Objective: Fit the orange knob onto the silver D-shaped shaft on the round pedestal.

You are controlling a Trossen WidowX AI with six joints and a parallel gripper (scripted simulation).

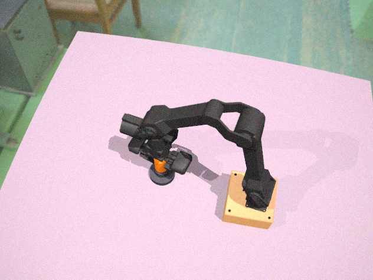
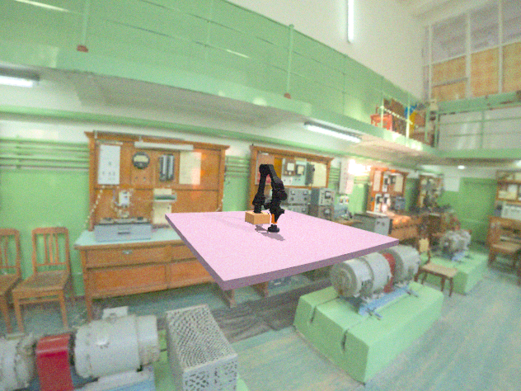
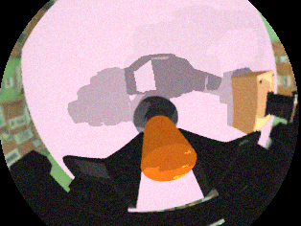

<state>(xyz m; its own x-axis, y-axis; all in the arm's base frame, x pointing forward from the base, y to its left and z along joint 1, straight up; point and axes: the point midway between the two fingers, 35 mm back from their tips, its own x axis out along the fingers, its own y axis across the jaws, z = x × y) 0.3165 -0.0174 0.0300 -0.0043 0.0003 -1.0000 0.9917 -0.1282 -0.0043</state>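
The dark round pedestal lies 4 cm below my gripper tip. From my gripper tip the other things lie so: orange knob 3 cm above.
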